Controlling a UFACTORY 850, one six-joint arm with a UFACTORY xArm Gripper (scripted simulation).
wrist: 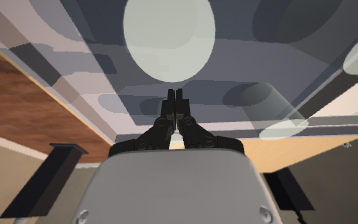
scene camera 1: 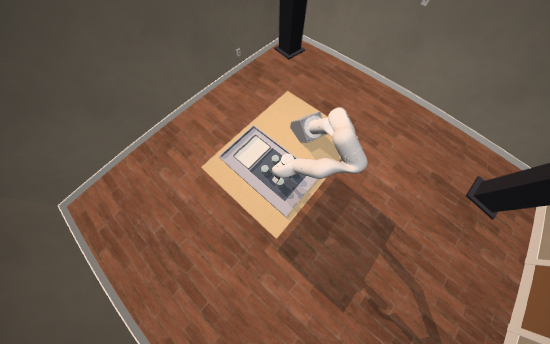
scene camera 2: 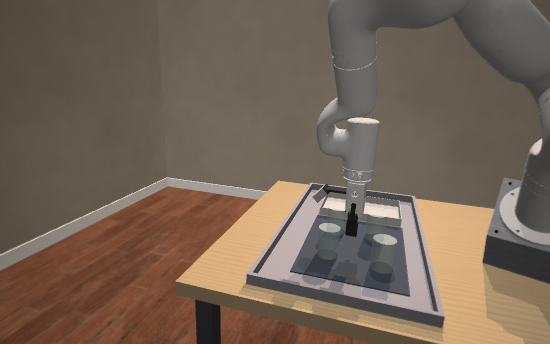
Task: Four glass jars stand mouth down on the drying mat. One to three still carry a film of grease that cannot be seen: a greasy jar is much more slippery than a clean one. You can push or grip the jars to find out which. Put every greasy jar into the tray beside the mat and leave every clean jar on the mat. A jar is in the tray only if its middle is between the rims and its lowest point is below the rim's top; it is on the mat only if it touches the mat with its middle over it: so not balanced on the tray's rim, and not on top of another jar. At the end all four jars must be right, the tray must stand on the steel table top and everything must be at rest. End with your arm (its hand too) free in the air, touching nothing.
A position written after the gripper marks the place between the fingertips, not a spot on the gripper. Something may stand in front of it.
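The gripper [scene camera 2: 350, 235] can be seen in the wrist view too, as the gripper [wrist: 176, 98]. The wrist view also shows a glass jar [wrist: 272, 116], while scene camera 2 shows a cream tray [scene camera 2: 392, 207] and a glass jar [scene camera 2: 383, 251].
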